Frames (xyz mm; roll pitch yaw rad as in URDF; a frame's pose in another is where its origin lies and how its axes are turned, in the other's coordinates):
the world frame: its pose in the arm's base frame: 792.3 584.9 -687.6 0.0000 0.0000 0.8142
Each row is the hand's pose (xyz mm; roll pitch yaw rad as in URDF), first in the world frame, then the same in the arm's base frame.
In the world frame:
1: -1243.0 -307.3 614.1 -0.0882 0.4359 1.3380
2: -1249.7 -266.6 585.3 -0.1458 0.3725 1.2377
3: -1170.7 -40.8 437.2 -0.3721 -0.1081 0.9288
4: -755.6 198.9 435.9 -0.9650 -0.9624 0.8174
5: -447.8 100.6 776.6 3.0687 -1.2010 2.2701
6: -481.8 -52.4 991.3 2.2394 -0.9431 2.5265
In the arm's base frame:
1: 162.5 -529.9 -73.5 -0.0882 0.4359 2.1522
2: 128.3 -506.9 -102.3 -0.1458 0.3725 2.0519
3: 18.3 -294.4 -250.4 -0.3721 -0.1081 1.7430
4: 129.0 172.0 -251.7 -0.9650 -0.9624 1.6316
5: 411.8 328.3 89.0 3.0687 -1.2010 3.0843
6: 499.7 198.6 303.7 2.2394 -0.9431 -2.9425

